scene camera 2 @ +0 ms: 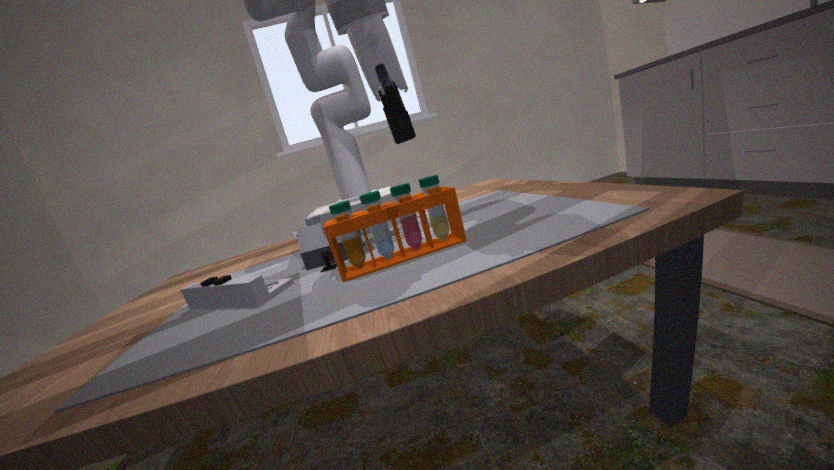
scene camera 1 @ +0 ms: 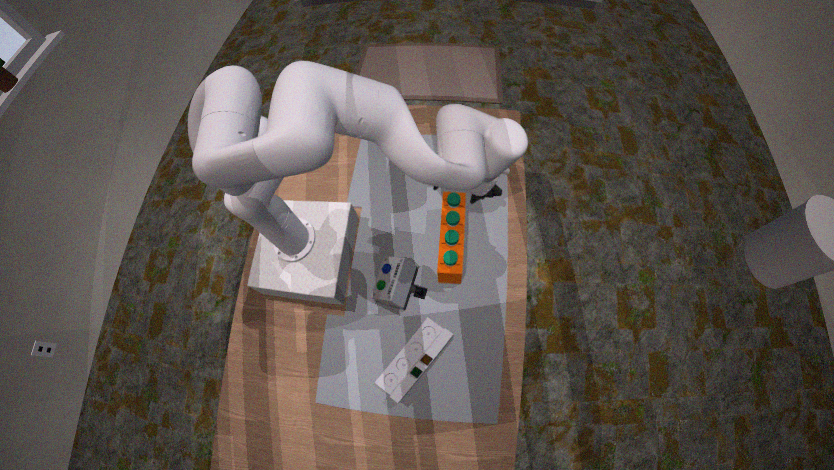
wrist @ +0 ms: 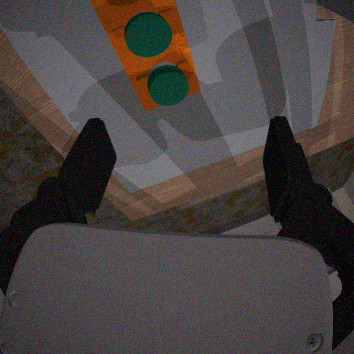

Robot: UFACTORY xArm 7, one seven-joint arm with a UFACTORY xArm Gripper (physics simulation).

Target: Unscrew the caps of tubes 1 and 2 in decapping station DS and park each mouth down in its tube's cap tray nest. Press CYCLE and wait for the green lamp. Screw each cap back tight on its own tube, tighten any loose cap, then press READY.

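Places are measured from the arm's base along level axes (x ahead, y left, z up), in millimetres.
Pixels of known places: gripper, between the fingertips: (scene camera 2: 402,133) (scene camera 1: 454,191) (wrist: 185,135); arm's base, origin of its link: (scene camera 2: 357,198) (scene camera 1: 294,240).
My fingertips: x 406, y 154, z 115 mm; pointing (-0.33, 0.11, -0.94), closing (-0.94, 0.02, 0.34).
Observation:
Ahead of a thing's pixels: the offset from my fingertips to its top centre. "*": to the spot under its first point. Level surfaces: height alone.
An orange rack (scene camera 1: 449,274) (scene camera 2: 458,217) (wrist: 184,50) holds upright tubes with green caps on all of them; the liquids are amber, blue, pink and yellow. Tube numbers are unreadable. My gripper (scene camera 1: 461,190) (scene camera 2: 403,140) (wrist: 185,135) is open and empty, high above the rack's far end. In the wrist view the end cap @[24 mm left, 5 mm back, 80 mm down] (scene camera 1: 454,199) (scene camera 2: 428,181) (wrist: 168,86) lies ahead of the fingertips, between their lines. A white block with ringed spots @[382 mm right, 27 mm back, 148 mm down] (scene camera 1: 438,344) (scene camera 2: 224,296), apparently the cap tray, holds no caps. A grey box @[197 mm right, 118 mm back, 118 mm down] (scene camera 1: 402,291) has a blue button @[173 mm right, 139 mm back, 127 mm down] (scene camera 1: 386,268) and a green button @[218 mm right, 142 mm back, 127 mm down] (scene camera 1: 380,284).
The white robot base (scene camera 1: 297,280) stands left of the grey box. A small black block @[* 204 mm right, 52 mm back, 180 mm down] (scene camera 1: 419,291) sticks out from the box toward the rack. A dark green square @[* 410 mm right, 10 mm back, 148 mm down] (scene camera 1: 416,371) and a brown square @[* 375 mm right, 7 mm ahead, 148 mm down] (scene camera 1: 426,359) sit on the white block. A grey mat @[201 mm down] (scene camera 1: 478,373) lies under these things.

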